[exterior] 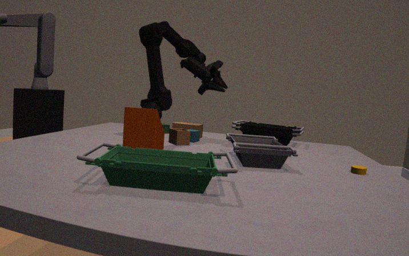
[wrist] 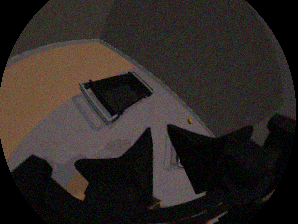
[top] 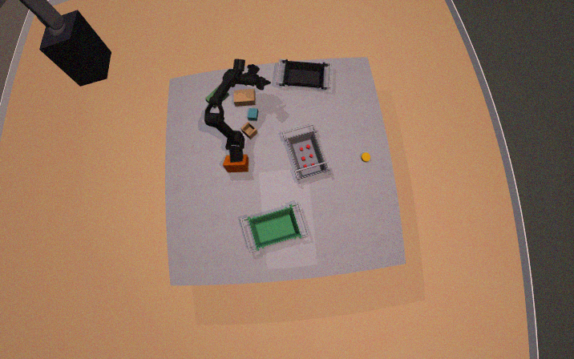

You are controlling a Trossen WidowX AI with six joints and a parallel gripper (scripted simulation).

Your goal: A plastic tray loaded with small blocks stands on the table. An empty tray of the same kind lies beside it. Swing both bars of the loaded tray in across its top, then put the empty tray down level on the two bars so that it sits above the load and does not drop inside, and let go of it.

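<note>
Right now my gripper tip is 74 cm to the left of the green tray, 18 cm above it and 7 cm past it. The rest, counted from my gripper tip: small box (21 cm below, 18 cm to the right, 15 cm behind); cyan block (20 cm below, 12 cm behind, 8 cm to the right); tan block (19 cm below, 16 cm behind, 3 cm to the left).
</note>
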